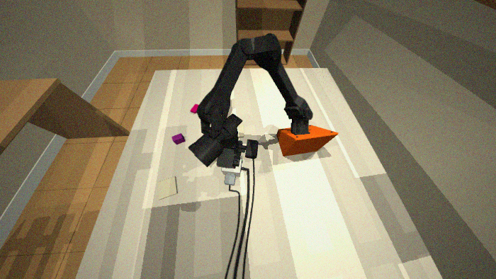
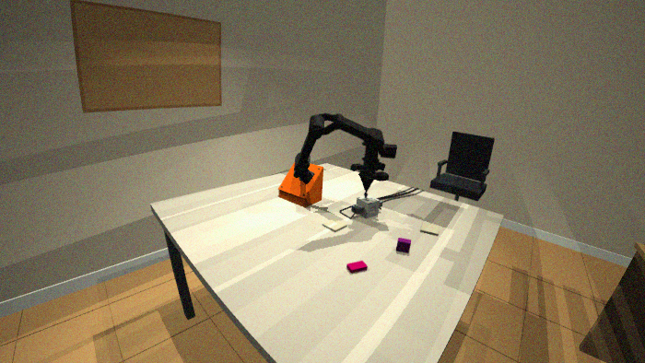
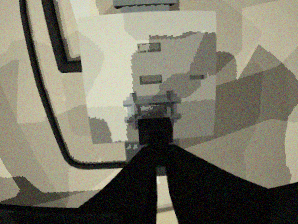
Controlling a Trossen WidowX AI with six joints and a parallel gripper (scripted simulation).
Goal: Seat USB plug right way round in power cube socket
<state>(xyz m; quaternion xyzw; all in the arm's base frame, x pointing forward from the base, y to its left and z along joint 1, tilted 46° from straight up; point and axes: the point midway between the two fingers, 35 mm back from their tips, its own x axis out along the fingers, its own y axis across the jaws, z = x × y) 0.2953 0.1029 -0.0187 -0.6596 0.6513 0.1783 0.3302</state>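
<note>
Right now the dark USB plug is 2 cm below my gripper tip. The rest, counted from my gripper tip: pale flat card 29 cm ahead, 9 cm to the left, 12 cm below.
</note>
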